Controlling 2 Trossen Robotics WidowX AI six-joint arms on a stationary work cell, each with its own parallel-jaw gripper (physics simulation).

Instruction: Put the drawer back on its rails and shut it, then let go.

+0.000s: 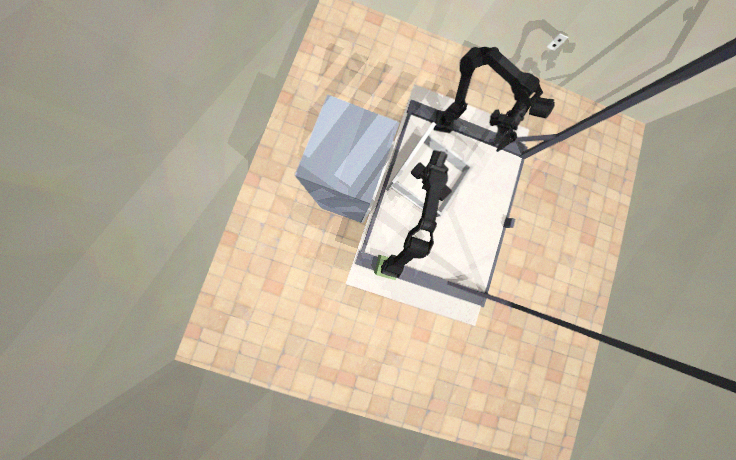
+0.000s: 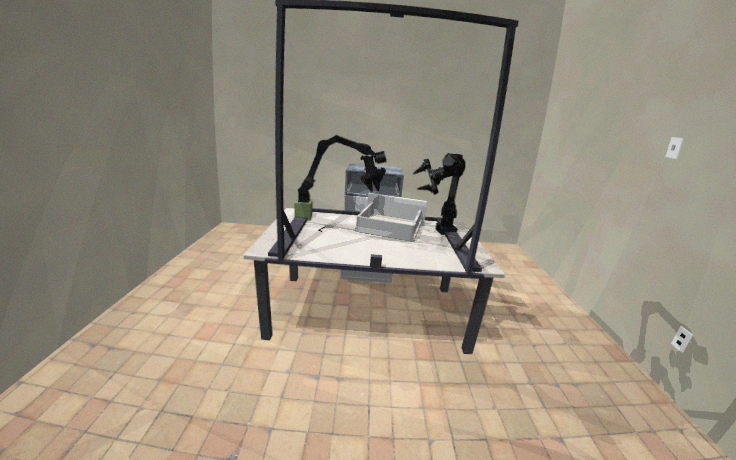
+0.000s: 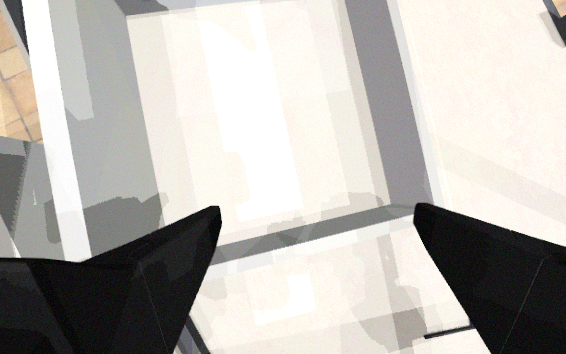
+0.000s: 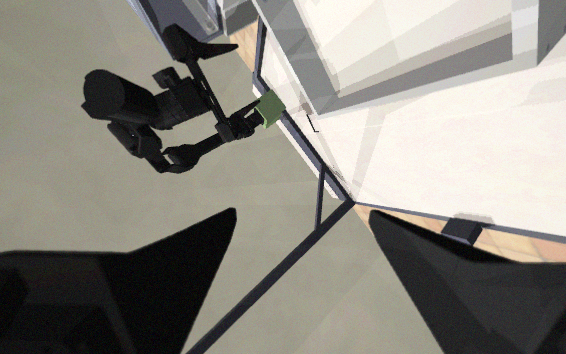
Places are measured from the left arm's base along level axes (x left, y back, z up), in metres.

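Where they show: left gripper, fingertip midpoint: (image 2: 375, 191) (image 3: 316, 213) (image 4: 250, 75); right gripper, fingertip midpoint: (image 1: 495, 148) (image 2: 415, 181) (image 4: 301, 214); left arm's base at its link origin: (image 1: 388, 267) (image 2: 303, 201) (image 4: 259, 116); right arm's base at its link origin: (image 1: 445, 119) (image 2: 446, 225).
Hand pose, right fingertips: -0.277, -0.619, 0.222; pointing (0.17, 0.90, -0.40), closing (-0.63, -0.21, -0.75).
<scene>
Things, the pixels of their centre, and the offset from my right fingertips, as dx, dy, dz. Level surfaces: height alone.
- blue-grey cabinet at the middle of its body: (image 1: 349, 166) (image 2: 372, 198) +0.604, +0.166, -0.270
- white table at its surface level: dz -0.330
- green block at the middle of its body: (image 4: 268, 110) (image 1: 386, 266) (image 2: 303, 209) +0.277, +0.619, -0.276
- thin black piece at the middle of its body: (image 3: 449, 324) (image 2: 323, 228) +0.091, +0.476, -0.327
The grey drawer (image 1: 413, 152) (image 2: 386, 226) (image 3: 392, 100) (image 4: 300, 55) rests open side up on the table, turned at an angle, its tall panel on the cabinet side. The blue-grey cabinet (image 1: 352, 146) (image 2: 395, 172) (image 4: 185, 15) stands beyond the table with its upper bay open; light strips show on the bay's inner sides. My left gripper (image 2: 375, 188) (image 3: 316, 213) (image 4: 250, 75) is open and empty above the drawer, its tips apart from the walls. My right gripper (image 2: 416, 180) (image 4: 301, 214) is open and empty, raised to the right of the drawer.
The white table (image 1: 472, 233) (image 2: 325, 249) carries a dark frame with tall posts and an overhead beam (image 2: 336, 6). A green block (image 1: 381, 272) (image 2: 302, 210) (image 4: 270, 107) is at the left arm's base. A thin black piece (image 2: 321, 229) lies left of the drawer.
</scene>
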